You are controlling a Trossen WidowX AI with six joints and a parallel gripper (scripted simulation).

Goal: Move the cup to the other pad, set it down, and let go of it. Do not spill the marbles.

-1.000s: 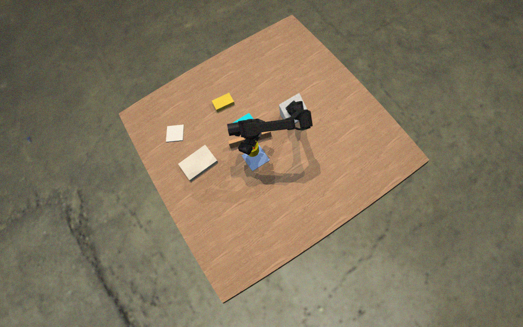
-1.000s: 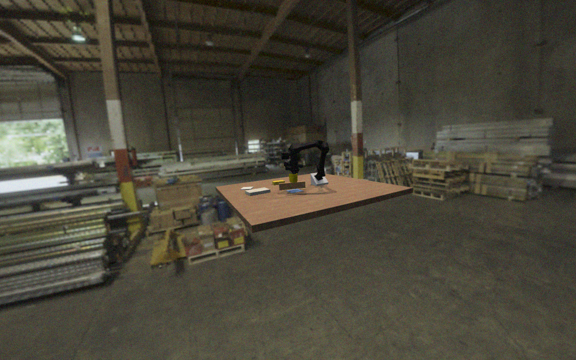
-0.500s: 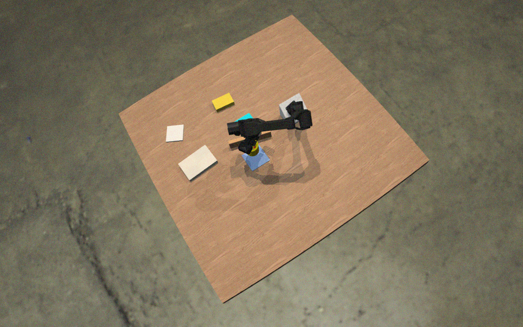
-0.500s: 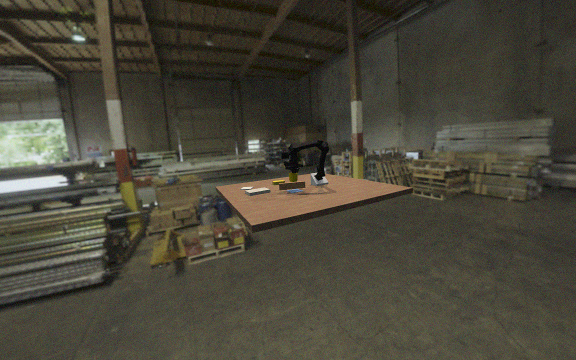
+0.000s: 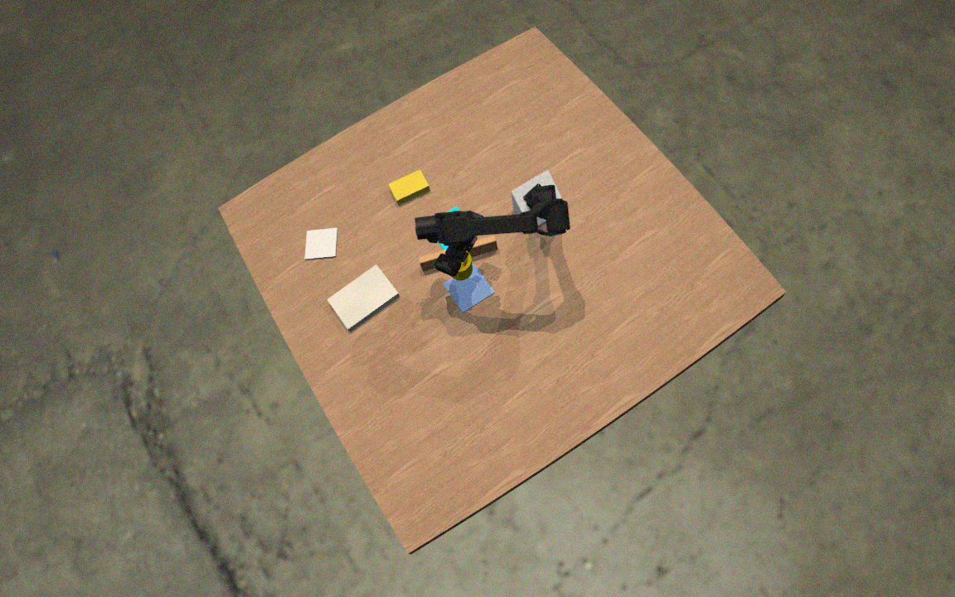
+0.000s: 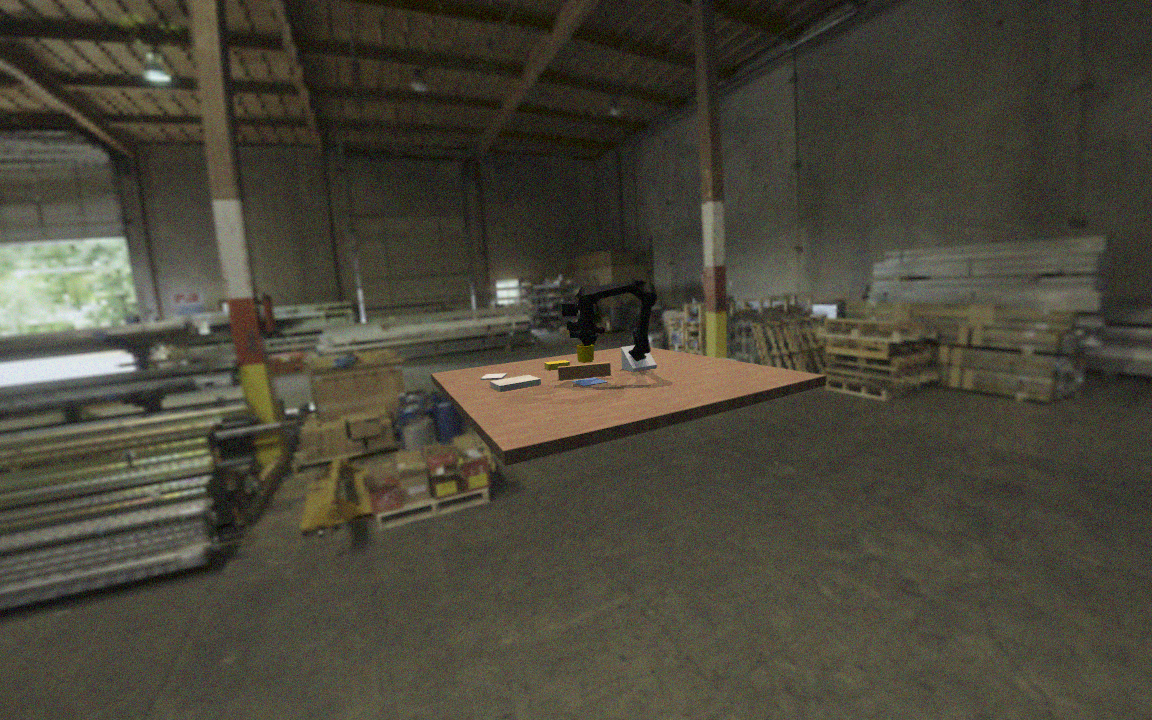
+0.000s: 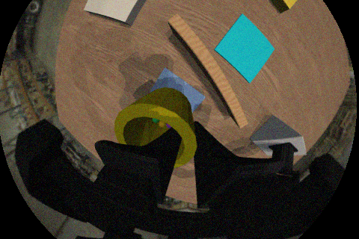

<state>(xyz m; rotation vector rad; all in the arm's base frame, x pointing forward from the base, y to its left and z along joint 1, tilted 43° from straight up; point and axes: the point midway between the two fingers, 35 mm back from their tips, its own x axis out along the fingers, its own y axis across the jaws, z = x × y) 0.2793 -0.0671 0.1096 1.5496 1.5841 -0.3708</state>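
Now: gripper tip 16 cm to the left of the cyan pad, 13 cm above it and 6 cm past it. From my gripper tip the other things lie so: cup 2 cm ahead, 1 cm to the left; then light blue pad 13 cm below, 3 cm to the left, 3 cm ahead; then wooden bar 10 cm below, 6 cm to the right, 2 cm behind.
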